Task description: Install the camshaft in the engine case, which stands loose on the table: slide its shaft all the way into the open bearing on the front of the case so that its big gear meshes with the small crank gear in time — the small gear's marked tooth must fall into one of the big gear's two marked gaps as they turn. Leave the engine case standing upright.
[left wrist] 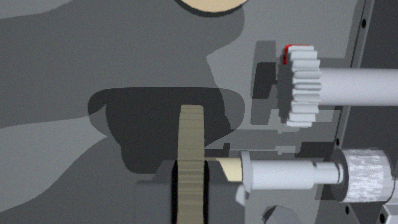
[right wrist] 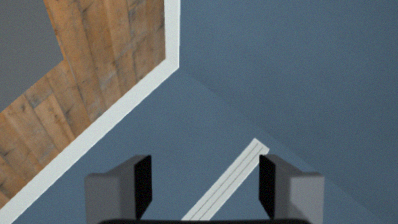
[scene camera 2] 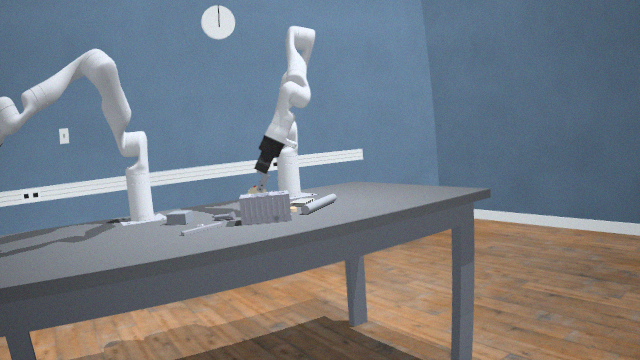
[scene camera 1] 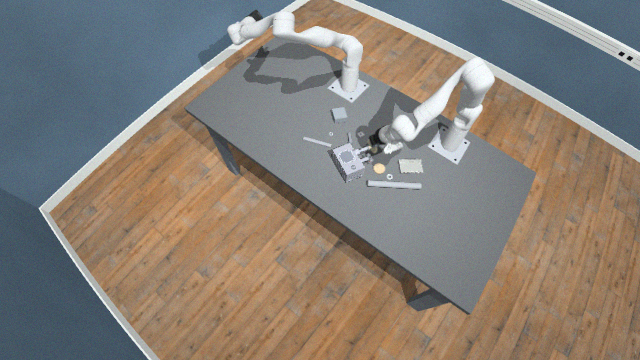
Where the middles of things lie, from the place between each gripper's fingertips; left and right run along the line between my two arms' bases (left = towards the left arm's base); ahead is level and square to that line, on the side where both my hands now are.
Labels:
My left hand (scene camera 2: 259, 191) is 60 mm short of the crank gear (left wrist: 298, 86), 30 mm above it and 10 mm to the right of it.
My right hand is 97 cm to the right of the crank gear, 29 cm short of it and 23 cm above it.

